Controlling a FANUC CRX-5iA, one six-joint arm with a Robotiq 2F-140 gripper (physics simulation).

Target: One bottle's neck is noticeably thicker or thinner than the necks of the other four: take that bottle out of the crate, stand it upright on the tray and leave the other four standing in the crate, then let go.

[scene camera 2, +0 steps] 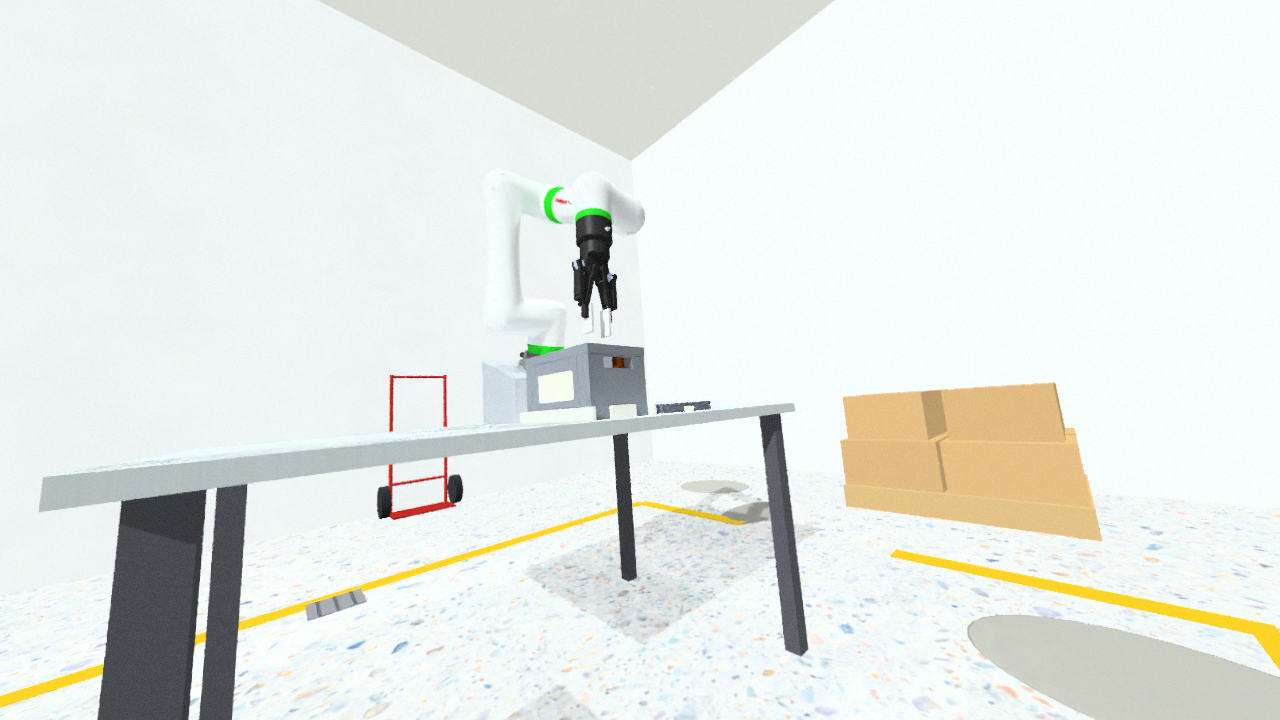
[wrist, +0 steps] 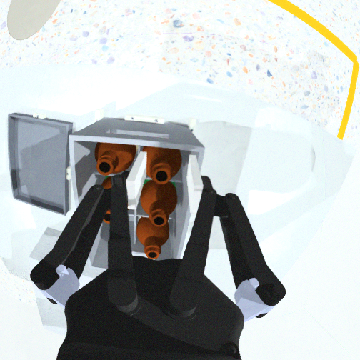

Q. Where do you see a bottle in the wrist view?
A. At 158, 200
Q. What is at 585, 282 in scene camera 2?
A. My gripper.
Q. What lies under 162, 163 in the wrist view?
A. A bottle.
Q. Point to a bottle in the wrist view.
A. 152, 237
